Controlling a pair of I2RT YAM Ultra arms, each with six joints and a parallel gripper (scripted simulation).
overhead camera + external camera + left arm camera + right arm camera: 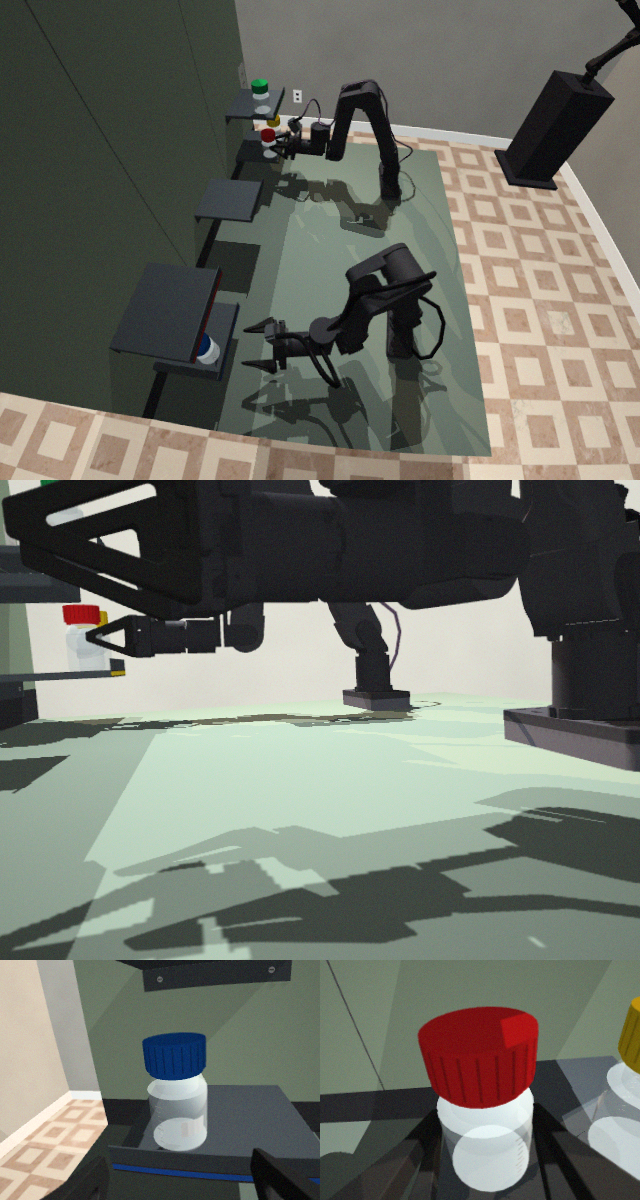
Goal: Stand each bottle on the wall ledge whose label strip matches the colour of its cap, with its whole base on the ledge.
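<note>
My right gripper is now 1 cm short of the red-capped bottle and 1 cm above it. Also, from my right hand: blue-capped bottle (78 cm to the left, 3 cm ahead, 1 cm below); green-capped bottle (19 cm above, 2 cm ahead); yellow-capped bottle (10 cm to the right, 1 cm below, 1 cm ahead).
</note>
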